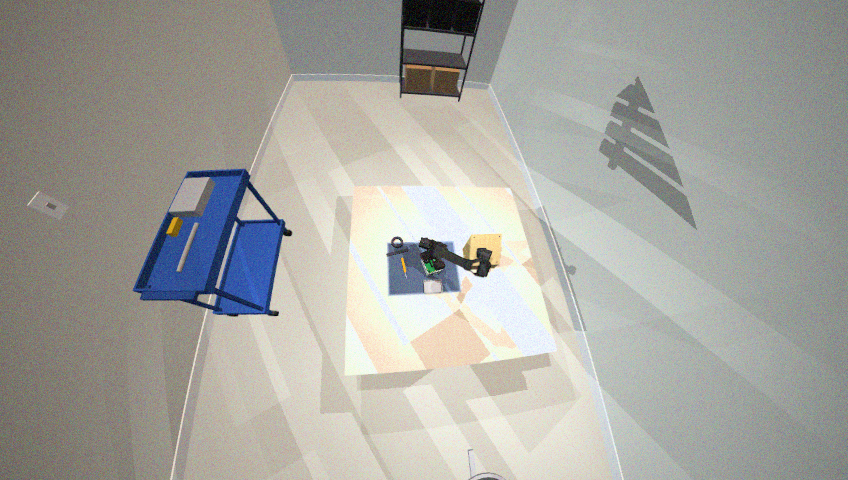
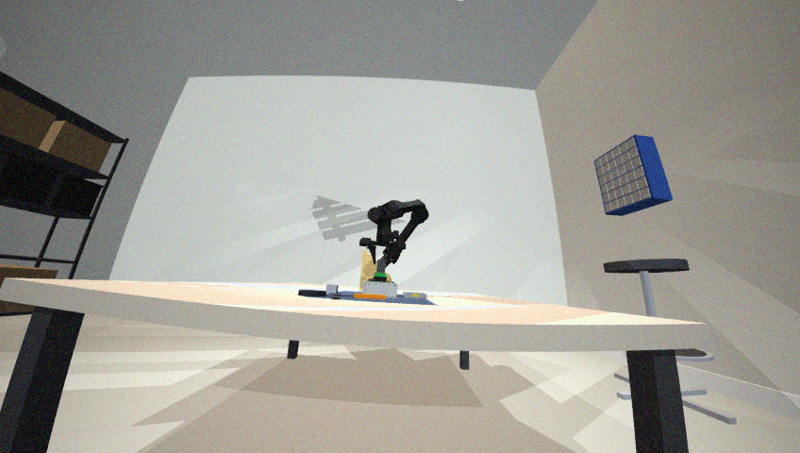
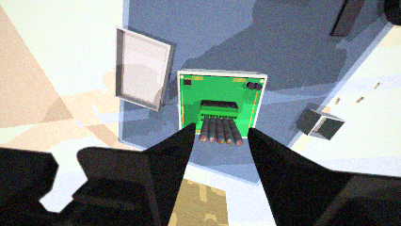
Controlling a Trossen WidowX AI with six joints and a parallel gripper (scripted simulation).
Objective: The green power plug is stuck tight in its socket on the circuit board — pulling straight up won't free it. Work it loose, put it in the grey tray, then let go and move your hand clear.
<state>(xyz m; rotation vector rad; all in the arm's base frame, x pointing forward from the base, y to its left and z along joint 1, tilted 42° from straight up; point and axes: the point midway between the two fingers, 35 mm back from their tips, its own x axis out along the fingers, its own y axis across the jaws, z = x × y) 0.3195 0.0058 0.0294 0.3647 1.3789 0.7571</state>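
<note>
The green power plug is 40 mm below my gripper tip. Also, from my gripper tip: blue mat (120 mm below, 40 mm ahead); then dark bar (210 mm ahead, 120 mm below, 110 mm to the right).
</note>
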